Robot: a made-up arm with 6 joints. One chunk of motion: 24 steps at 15 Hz.
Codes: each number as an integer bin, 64 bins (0 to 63) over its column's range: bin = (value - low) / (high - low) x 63, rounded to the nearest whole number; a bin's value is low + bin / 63 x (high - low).
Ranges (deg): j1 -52..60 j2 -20..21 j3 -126..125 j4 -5..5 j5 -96..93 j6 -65..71
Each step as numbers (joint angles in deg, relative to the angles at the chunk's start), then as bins.
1 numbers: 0.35 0.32 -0.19 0.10 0.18 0.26
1 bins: 29 31 32 32 32 30
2 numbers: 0.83 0.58 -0.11 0.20 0.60 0.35
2 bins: 30 32 32 33 32 30
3 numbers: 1.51 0.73 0.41 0.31 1.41 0.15
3 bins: 30 32 32 33 32 30
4 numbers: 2.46 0.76 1.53 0.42 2.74 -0.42
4 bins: 31 32 32 34 33 30
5 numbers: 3.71 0.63 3.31 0.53 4.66 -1.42
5 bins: 31 32 32 35 34 29
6 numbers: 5.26 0.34 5.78 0.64 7.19 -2.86
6 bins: 32 31 33 36 34 29
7 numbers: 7.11 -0.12 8.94 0.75 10.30 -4.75
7 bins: 33 31 34 36 35 28
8 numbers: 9.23 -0.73 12.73 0.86 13.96 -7.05
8 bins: 34 30 35 37 37 27
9 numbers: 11.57 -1.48 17.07 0.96 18.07 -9.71
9 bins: 36 28 36 38 38 26
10 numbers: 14.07 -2.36 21.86 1.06 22.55 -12.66
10 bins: 37 27 37 38 40 24
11 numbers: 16.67 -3.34 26.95 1.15 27.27 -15.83
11 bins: 39 26 38 39 41 23
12 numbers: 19.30 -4.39 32.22 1.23 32.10 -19.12
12 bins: 40 24 40 39 43 21
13 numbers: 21.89 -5.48 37.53 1.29 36.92 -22.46
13 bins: 42 22 41 40 44 20
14 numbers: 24.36 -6.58 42.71 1.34 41.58 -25.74
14 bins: 43 21 42 40 46 18
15 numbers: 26.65 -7.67 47.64 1.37 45.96 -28.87
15 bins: 44 19 44 40 47 17
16 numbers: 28.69 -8.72 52.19 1.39 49.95 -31.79
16 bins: 45 17 45 40 49 15
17 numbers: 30.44 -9.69 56.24 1.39 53.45 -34.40
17 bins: 46 16 46 40 50 14
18 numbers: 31.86 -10.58 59.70 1.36 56.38 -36.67
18 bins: 47 14 47 40 51 13
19 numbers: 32.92 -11.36 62.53 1.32 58.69 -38.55
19 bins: 48 13 47 40 52 12
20 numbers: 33.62 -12.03 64.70 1.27 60.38 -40.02
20 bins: 48 12 48 40 52 12
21 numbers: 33.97 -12.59 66.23 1.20 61.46 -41.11
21 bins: 48 11 48 39 52 11
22 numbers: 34.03 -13.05 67.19 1.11 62.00 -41.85
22 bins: 48 11 48 38 53 11
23 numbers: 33.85 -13.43 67.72 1.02 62.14 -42.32
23 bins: 48 10 49 38 53 11
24 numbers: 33.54 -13.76 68.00 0.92 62.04 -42.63
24 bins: 48 10 49 37 53 10
